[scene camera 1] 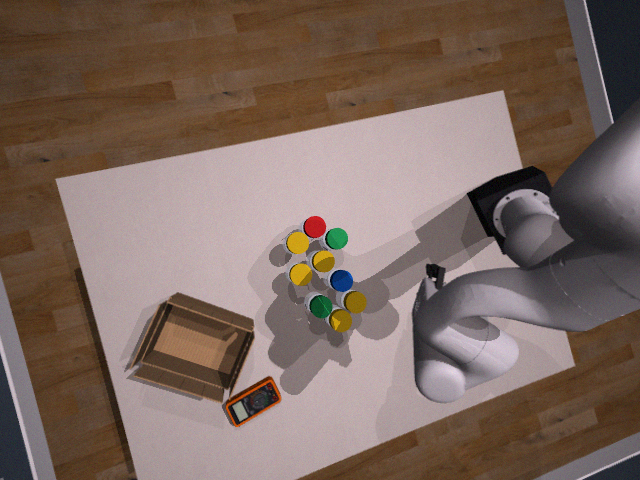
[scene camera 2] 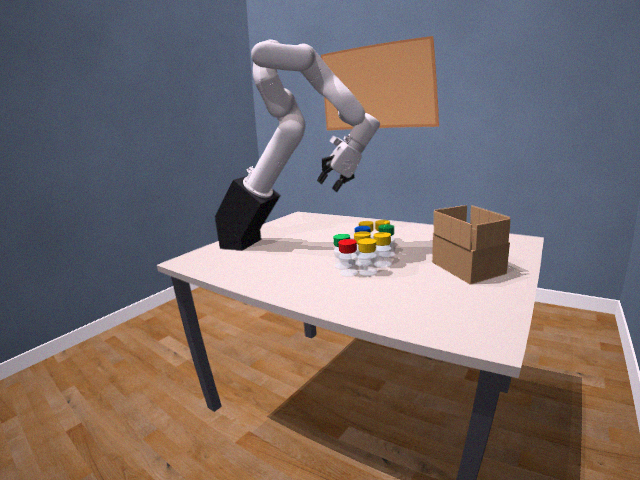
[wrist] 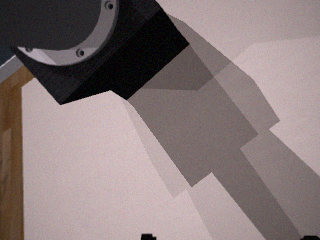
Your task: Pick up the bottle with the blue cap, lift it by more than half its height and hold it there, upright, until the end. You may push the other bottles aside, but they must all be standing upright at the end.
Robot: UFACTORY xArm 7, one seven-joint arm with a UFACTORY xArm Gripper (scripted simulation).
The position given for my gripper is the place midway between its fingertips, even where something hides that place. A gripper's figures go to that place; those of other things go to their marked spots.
Scene:
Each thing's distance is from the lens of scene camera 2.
my gripper (scene camera 2: 326, 186): 1.31 m
cardboard box (scene camera 2: 453, 240): 1.08 m

